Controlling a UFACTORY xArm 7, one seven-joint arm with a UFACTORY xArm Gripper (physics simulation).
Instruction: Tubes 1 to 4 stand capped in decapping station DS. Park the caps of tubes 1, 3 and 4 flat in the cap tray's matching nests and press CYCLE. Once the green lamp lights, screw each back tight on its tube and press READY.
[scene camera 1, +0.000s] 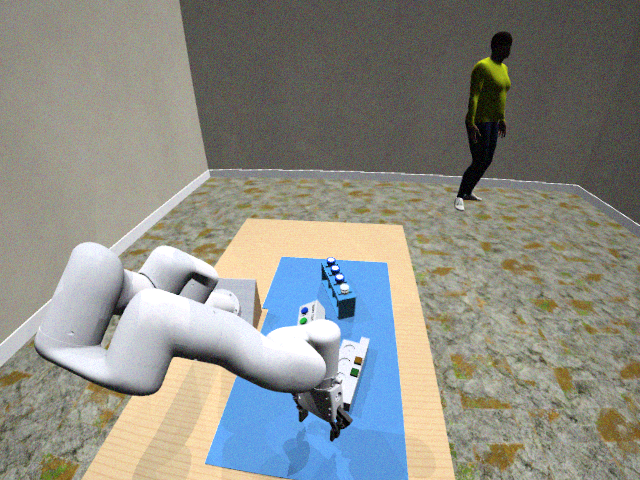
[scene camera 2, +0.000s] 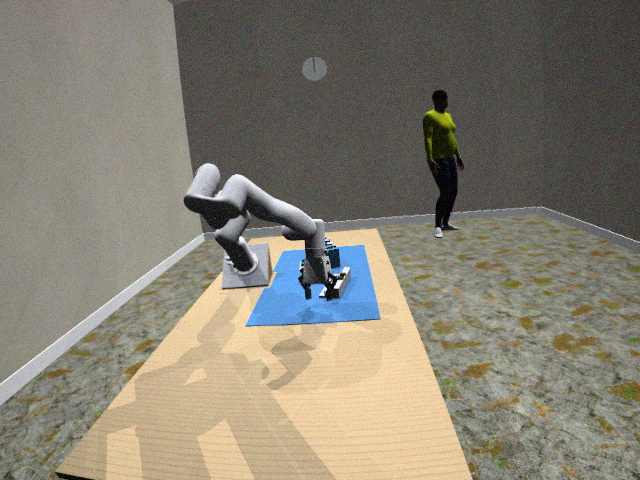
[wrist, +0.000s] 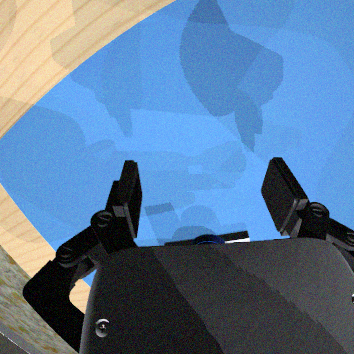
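Seen in the pictures: gripper, fingertip midpoint: (scene camera 1: 318, 427) (scene camera 2: 318, 299) (wrist: 203, 175); arm's base, link origin: (scene camera 1: 221, 308) (scene camera 2: 245, 263).
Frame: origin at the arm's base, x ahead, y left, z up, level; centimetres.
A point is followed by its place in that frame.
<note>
The blue decapping station (scene camera 1: 346, 308) {z -3.6, x 40.8, y 8.2 cm} (scene camera 2: 334, 258) {z -3.6, x 41.3, y 8.4 cm} stands at the back of the mat. Three blue-topped tubes (scene camera 1: 330, 261) {z 3.4, x 33.9, y 25.0 cm} (scene camera 1: 334, 269) {z 3.7, x 35.7, y 20.0 cm} (scene camera 1: 339, 277) {z 3.7, x 37.8, y 15.7 cm} and a nearest white-topped one (scene camera 1: 344, 288) {z 3.4, x 39.8, y 10.4 cm} stand upright in it. The white cap tray (scene camera 1: 350, 384) {z -3.9, x 43.1, y -19.7 cm} (scene camera 2: 341, 285) {z -4.9, x 44.3, y -20.6 cm} (wrist: 237, 240) {z -7.4, x 36.3, y -23.4 cm} has a brown and a green square; the arm hides part of its nests. In the wrist view, a blue round cap (wrist: 209, 239) {z -6.6, x 38.3, y -25.2 cm} shows at the tray's near end, mostly hidden by the gripper body. My gripper (scene camera 1: 318, 426) {z -5.3, x 35.9, y -31.4 cm} (scene camera 2: 318, 297) {z -5.3, x 35.9, y -31.4 cm} (wrist: 203, 175) {z -5.3, x 35.9, y -31.4 cm} is open and empty, above the mat beside the tray's near end.
A white panel (scene camera 1: 315, 310) {z -0.2, x 30.9, y 3.1 cm} with a blue button (scene camera 1: 304, 310) {z -1.4, x 27.2, y 3.9 cm} and a green button (scene camera 1: 303, 320) {z -1.3, x 27.5, y -0.5 cm} stands left of the station, partly behind the arm. The blue mat (scene camera 1: 382, 428) {z -8.5, x 51.8, y -28.9 cm} (scene camera 2: 361, 310) {z -8.5, x 51.1, y -36.0 cm} lies on the wooden table (scene camera 1: 325, 237) {z -8.8, x 28.4, y 61.0 cm}. A person (scene camera 1: 490, 93) (scene camera 2: 440, 134) stands beyond the table.
</note>
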